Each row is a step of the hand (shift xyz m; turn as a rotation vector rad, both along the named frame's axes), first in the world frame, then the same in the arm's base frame.
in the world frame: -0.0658 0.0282 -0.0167 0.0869 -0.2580 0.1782
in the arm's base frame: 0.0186 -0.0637 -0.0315 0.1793 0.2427 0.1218
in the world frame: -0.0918 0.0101 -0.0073 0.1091 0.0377 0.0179
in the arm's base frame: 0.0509 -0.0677 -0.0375 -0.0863 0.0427 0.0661
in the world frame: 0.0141 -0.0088 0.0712 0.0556 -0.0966 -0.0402
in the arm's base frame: 0.0282 0.0126 0.0663 0.0037 0.1110 -0.0412
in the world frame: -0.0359 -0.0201 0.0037 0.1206 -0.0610 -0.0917
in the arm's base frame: 0.0374 -0.0087 -0.0153 -0.0837 0.1295 -0.0537
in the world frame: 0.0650 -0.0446 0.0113 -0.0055 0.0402 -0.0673
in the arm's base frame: -0.0106 0.0758 0.0220 -0.0511 -0.0307 -0.0513
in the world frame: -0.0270 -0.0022 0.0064 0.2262 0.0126 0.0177
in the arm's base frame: 0.0219 -0.0164 -0.0048 -0.1481 0.1387 0.1022
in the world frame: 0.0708 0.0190 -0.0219 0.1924 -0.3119 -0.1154
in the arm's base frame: -0.0679 0.0334 0.0116 0.0100 0.3663 -0.1154
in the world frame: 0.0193 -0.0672 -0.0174 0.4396 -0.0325 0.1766
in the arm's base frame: 0.0201 0.0640 -0.0263 -0.1892 0.3058 0.3101
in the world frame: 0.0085 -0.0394 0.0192 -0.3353 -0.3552 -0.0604
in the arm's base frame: 0.0269 0.0343 0.0097 0.4075 0.0486 -0.2718
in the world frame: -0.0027 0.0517 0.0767 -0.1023 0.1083 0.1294
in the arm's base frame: 0.0052 -0.0442 0.0811 0.0602 -0.1548 0.1066
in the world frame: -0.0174 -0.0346 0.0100 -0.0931 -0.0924 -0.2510
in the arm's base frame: 0.0368 0.0141 -0.0067 0.0036 0.0198 -0.2825
